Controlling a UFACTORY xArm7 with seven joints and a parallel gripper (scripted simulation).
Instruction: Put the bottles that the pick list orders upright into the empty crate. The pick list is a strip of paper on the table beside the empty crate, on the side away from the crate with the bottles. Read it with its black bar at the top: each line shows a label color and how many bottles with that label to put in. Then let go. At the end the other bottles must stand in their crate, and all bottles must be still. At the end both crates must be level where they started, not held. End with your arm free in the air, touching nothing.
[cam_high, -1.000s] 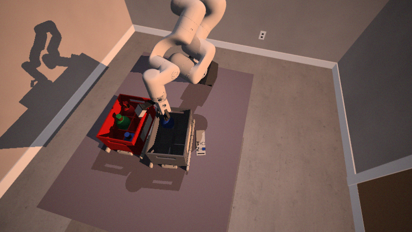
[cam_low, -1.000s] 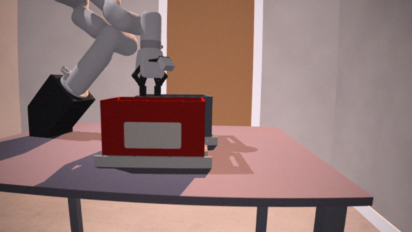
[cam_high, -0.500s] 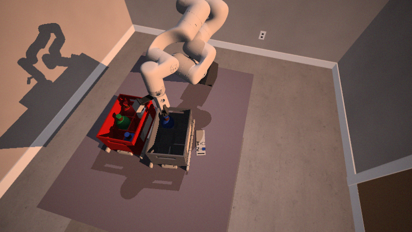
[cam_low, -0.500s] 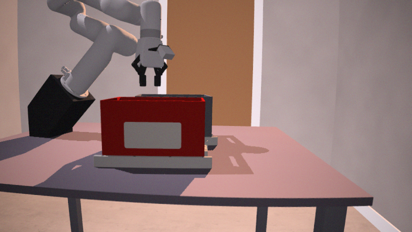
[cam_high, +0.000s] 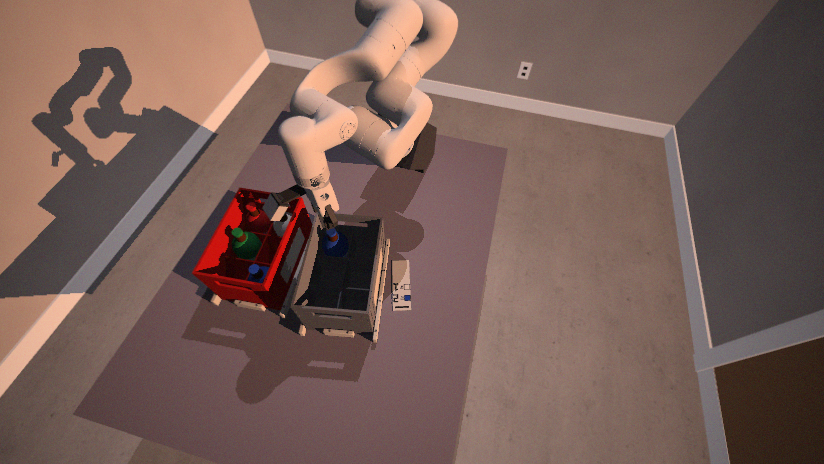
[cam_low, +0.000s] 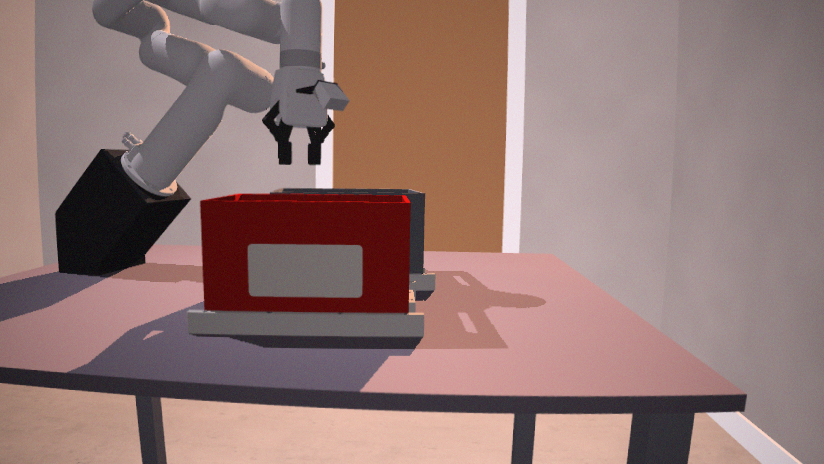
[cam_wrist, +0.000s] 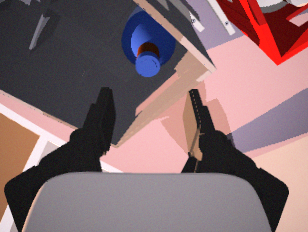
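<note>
The red crate lies 200 mm to the right of my hand, 160 mm below it and 30 mm ahead of it. From my hand the other things lie so: red bottle 230 mm to the right, 150 mm below, 70 mm behind; then white bottle 150 mm to the right, 150 mm below, 50 mm behind; then grey crate 160 mm below, 90 mm ahead, 40 mm to the left.
</note>
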